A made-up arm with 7 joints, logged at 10 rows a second.
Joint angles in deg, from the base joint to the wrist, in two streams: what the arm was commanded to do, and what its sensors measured. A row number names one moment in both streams.
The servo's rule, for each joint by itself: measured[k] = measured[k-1] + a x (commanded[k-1-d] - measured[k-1]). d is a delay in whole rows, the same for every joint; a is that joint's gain. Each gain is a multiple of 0.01, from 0.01 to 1. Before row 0 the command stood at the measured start. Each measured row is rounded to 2 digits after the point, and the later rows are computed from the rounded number. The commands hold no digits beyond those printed.
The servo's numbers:
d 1
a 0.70 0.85 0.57 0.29 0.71 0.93 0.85
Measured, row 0:
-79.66, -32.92, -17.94, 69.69, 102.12, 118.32, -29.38
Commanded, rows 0 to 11:
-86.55, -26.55, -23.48, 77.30, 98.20, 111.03, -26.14
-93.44, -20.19, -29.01, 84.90, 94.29, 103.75, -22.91
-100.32, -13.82, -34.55, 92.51, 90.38, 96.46, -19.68
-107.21, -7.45, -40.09, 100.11, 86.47, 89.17, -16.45
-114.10, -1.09, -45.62, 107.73, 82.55, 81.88, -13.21
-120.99, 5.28, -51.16, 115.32, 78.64, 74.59, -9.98
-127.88, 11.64, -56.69, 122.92, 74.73, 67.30, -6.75
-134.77, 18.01, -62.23, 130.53, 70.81, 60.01, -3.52
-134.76, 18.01, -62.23, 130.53, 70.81, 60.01, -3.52
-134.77, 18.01, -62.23, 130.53, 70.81, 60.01, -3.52
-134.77, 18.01, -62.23, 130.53, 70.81, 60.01, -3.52
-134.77, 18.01, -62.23, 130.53, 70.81, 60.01, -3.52
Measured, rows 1 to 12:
-79.66, -32.92, -17.94, 69.69, 102.12, 118.32, -29.38
-84.48, -27.51, -21.10, 71.90, 99.34, 111.54, -26.63
-90.75, -21.29, -25.61, 75.67, 95.75, 104.30, -23.47
-97.45, -14.94, -30.71, 80.55, 91.94, 97.01, -20.25
-104.28, -8.57, -36.06, 86.22, 88.06, 89.72, -17.02
-111.15, -2.21, -41.51, 92.46, 84.15, 82.43, -13.78
-118.04, 4.16, -47.01, 99.09, 80.24, 75.14, -10.55
-124.93, 10.52, -52.53, 106.00, 76.33, 67.85, -7.32
-131.82, 16.89, -58.06, 113.11, 72.41, 60.56, -4.09
-133.88, 17.84, -60.44, 118.16, 71.27, 60.05, -3.61
-134.50, 17.98, -61.46, 121.75, 70.94, 60.01, -3.53
-134.69, 18.01, -61.90, 124.30, 70.85, 60.01, -3.52

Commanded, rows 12 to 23:
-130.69, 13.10, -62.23, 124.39, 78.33, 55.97, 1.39
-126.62, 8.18, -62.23, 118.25, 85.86, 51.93, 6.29
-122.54, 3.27, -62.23, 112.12, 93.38, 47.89, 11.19
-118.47, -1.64, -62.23, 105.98, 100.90, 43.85, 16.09
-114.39, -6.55, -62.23, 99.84, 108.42, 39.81, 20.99
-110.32, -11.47, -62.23, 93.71, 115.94, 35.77, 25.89
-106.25, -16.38, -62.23, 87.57, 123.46, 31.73, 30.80
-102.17, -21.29, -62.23, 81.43, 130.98, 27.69, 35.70
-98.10, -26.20, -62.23, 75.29, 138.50, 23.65, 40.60
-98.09, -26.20, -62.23, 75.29, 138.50, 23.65, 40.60
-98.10, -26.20, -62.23, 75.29, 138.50, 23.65, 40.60
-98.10, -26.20, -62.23, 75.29, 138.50, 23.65, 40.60
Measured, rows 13 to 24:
-134.75, 18.01, -62.09, 126.11, 70.82, 60.01, -3.52
-131.91, 13.84, -62.17, 125.61, 76.15, 56.25, 0.65
-128.21, 9.03, -62.20, 123.48, 83.04, 52.23, 5.44
-124.24, 4.13, -62.22, 120.19, 90.38, 48.19, 10.33
-120.20, -0.77, -62.23, 116.07, 97.85, 44.15, 15.23
-116.13, -5.68, -62.23, 111.36, 105.35, 40.11, 20.13
-112.06, -10.60, -62.23, 106.24, 112.87, 36.07, 25.03
-107.99, -15.51, -62.23, 100.83, 120.39, 32.03, 29.93
-103.92, -20.42, -62.23, 95.20, 127.91, 27.99, 34.83
-99.85, -25.33, -62.23, 89.43, 135.43, 23.95, 39.73
-98.62, -26.07, -62.23, 85.33, 137.61, 23.67, 40.47
-98.26, -26.18, -62.23, 82.42, 138.24, 23.65, 40.58

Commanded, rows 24 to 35:
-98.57, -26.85, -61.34, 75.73, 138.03, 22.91, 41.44
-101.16, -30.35, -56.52, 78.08, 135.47, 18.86, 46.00
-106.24, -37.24, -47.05, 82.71, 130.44, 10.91, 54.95
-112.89, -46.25, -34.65, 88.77, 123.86, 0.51, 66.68
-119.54, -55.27, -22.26, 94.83, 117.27, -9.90, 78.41
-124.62, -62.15, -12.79, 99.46, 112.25, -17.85, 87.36
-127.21, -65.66, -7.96, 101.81, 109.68, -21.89, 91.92
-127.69, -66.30, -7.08, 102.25, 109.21, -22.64, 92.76
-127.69, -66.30, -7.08, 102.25, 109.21, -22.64, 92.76
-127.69, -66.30, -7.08, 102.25, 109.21, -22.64, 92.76
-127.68, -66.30, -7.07, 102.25, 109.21, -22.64, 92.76
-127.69, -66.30, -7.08, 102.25, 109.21, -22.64, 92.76
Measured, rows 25 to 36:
-98.15, -26.20, -62.23, 80.35, 138.42, 23.65, 40.60
-98.44, -26.75, -61.72, 79.01, 138.14, 22.96, 41.31
-100.34, -29.81, -58.76, 78.74, 136.24, 19.15, 45.30
-104.47, -36.13, -52.09, 79.89, 132.12, 11.49, 53.50
-110.36, -44.73, -42.15, 82.47, 126.26, 1.28, 64.70
-116.79, -53.69, -30.81, 86.05, 119.88, -9.12, 76.35
-122.27, -60.88, -20.54, 89.94, 114.46, -17.24, 85.71
-125.73, -64.94, -13.37, 93.38, 111.07, -21.56, 90.99
-127.10, -66.10, -9.78, 95.95, 109.75, -22.56, 92.49
-127.51, -66.27, -8.24, 97.78, 109.37, -22.63, 92.72
-127.64, -66.30, -7.58, 99.08, 109.26, -22.64, 92.75
-127.67, -66.30, -7.29, 100.00, 109.22, -22.64, 92.76

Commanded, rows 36 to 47:
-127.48, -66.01, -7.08, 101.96, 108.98, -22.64, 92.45
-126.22, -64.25, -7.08, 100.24, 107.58, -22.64, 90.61
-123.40, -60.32, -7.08, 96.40, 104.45, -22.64, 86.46
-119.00, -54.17, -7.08, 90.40, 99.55, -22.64, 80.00
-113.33, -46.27, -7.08, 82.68, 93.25, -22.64, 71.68
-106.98, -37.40, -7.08, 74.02, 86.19, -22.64, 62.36
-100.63, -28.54, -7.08, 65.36, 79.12, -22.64, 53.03
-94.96, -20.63, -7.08, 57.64, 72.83, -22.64, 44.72
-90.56, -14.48, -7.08, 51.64, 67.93, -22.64, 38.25
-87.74, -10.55, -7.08, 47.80, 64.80, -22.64, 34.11
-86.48, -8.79, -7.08, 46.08, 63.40, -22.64, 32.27
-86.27, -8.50, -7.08, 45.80, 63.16, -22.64, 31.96
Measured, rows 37 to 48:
-127.68, -66.30, -7.17, 100.65, 109.21, -22.64, 92.76
-127.54, -66.05, -7.12, 101.03, 109.05, -22.64, 92.50
-126.62, -64.52, -7.10, 100.80, 108.01, -22.64, 90.89
-124.37, -60.95, -7.09, 99.52, 105.48, -22.64, 87.12
-120.61, -55.19, -7.08, 96.88, 101.27, -22.64, 81.07
-115.51, -47.61, -7.08, 92.76, 95.58, -22.64, 73.09
-109.54, -38.93, -7.08, 87.33, 88.91, -22.64, 63.97
-103.30, -30.10, -7.08, 80.96, 81.96, -22.64, 54.67
-97.46, -22.05, -7.08, 74.20, 75.48, -22.64, 46.21
-92.63, -15.62, -7.08, 67.66, 70.12, -22.64, 39.44
-89.21, -11.31, -7.08, 61.90, 66.34, -22.64, 34.91
-87.30, -9.17, -7.08, 57.31, 64.25, -22.64, 32.67

